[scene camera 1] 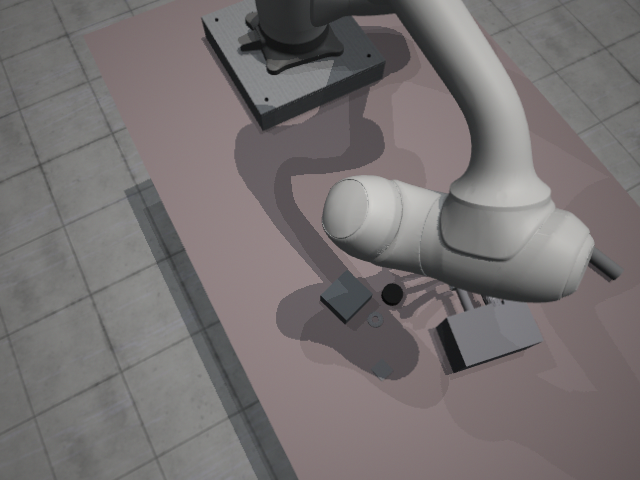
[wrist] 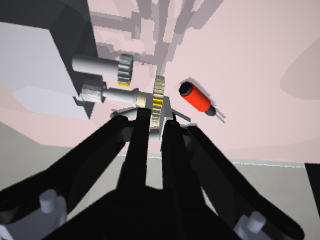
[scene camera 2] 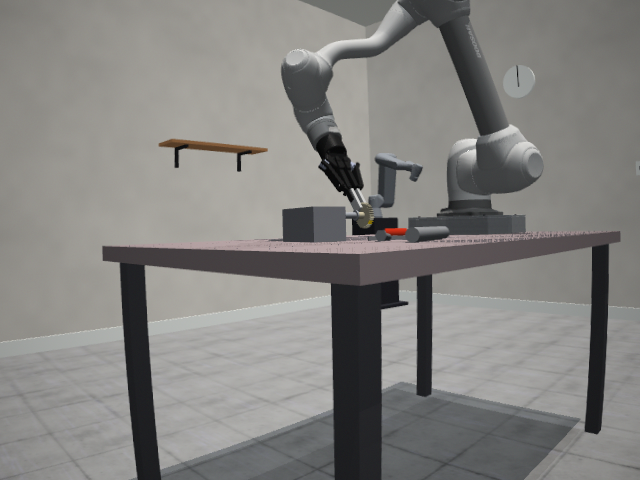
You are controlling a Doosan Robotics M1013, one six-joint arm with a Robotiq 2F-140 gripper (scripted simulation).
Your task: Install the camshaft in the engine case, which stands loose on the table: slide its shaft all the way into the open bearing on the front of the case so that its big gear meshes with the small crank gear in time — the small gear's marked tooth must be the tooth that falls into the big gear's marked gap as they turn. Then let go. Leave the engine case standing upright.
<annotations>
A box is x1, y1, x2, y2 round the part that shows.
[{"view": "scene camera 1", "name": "grey block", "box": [320, 270, 372, 323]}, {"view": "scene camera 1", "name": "grey engine case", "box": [436, 285, 543, 372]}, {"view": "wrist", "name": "my gripper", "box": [0, 93, 304, 239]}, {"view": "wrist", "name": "camshaft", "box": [102, 75, 164, 125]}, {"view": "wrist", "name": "grey engine case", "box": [0, 0, 133, 119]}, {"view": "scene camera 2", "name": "my gripper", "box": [316, 134, 365, 211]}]
</annotations>
